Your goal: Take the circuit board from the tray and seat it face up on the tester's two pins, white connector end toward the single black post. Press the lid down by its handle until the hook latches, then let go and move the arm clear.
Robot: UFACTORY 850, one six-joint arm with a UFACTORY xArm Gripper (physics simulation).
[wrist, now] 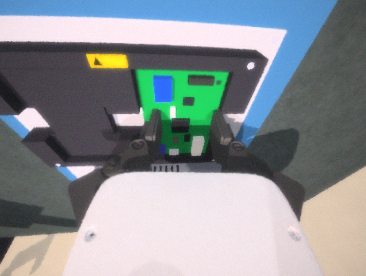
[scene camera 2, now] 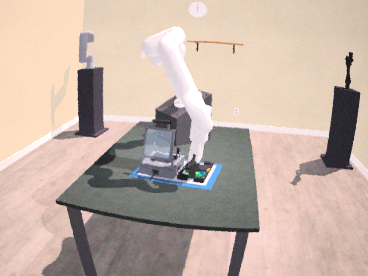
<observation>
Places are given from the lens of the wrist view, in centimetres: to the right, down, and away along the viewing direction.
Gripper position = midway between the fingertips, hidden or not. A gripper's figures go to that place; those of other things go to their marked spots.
my gripper [wrist: 186, 121]: 0, -2, 14
green circuit board [wrist: 187, 99]: 0, -3, 13
</observation>
